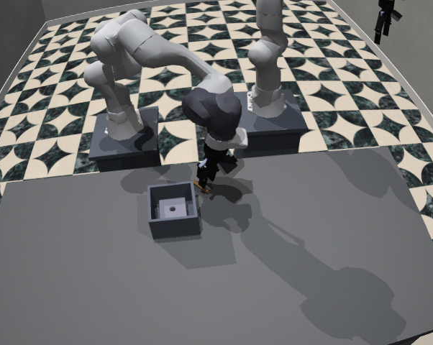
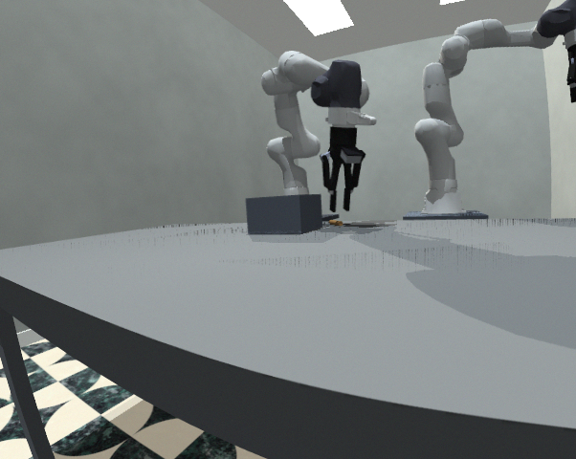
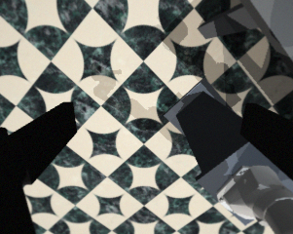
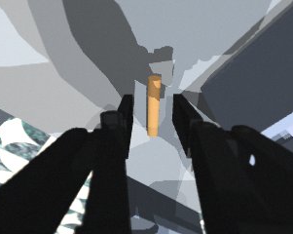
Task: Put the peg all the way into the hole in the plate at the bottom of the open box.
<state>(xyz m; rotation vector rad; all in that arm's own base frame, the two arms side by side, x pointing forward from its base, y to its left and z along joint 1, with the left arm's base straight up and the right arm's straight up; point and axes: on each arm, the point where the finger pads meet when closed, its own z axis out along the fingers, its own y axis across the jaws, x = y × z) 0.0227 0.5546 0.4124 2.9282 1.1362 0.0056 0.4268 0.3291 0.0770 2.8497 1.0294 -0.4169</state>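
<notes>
My right gripper is now 70 mm above the orange peg, 30 mm past it and 20 mm to the left of it. Round my right hand: dark blue-grey box (140 mm to the right, 100 mm ahead, 50 mm below); then pale plate (140 mm to the right, 100 mm ahead, 30 mm below).
</notes>
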